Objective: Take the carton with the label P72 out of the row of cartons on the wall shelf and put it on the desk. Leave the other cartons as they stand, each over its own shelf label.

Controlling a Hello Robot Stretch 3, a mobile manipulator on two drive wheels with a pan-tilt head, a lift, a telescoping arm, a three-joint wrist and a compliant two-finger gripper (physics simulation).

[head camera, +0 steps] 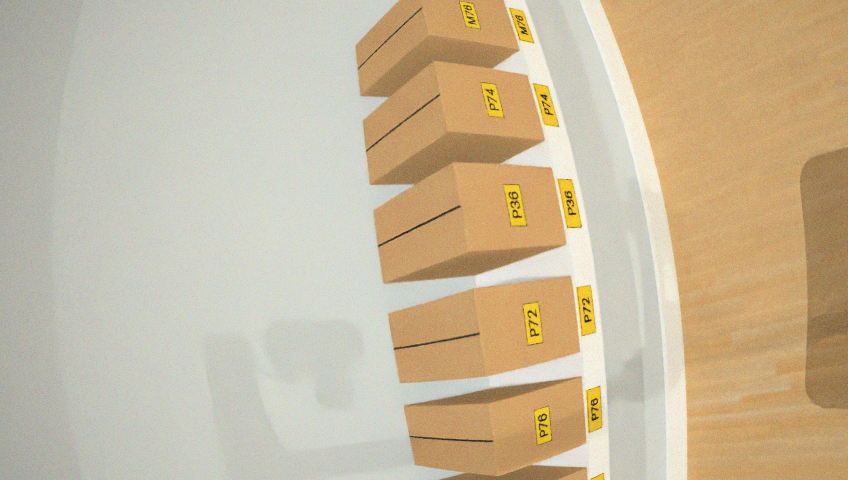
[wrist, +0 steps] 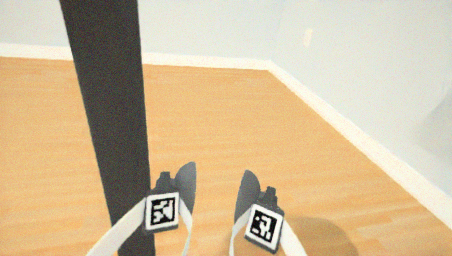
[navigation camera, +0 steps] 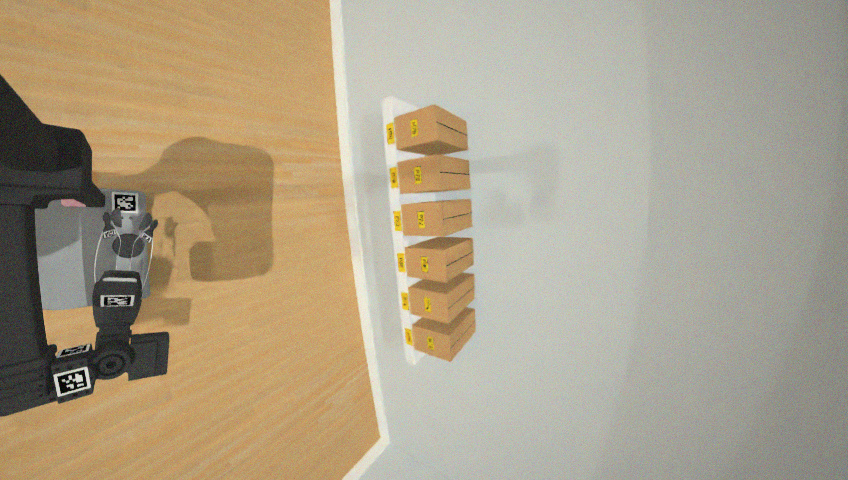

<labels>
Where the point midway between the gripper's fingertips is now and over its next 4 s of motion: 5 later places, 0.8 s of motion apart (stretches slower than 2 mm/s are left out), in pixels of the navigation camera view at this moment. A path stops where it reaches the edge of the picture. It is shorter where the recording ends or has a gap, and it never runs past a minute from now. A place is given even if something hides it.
My gripper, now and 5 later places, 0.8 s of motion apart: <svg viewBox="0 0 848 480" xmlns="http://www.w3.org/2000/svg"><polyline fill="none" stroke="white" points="133,211 116,210 86,217 64,235 59,246 197,240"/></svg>
</labels>
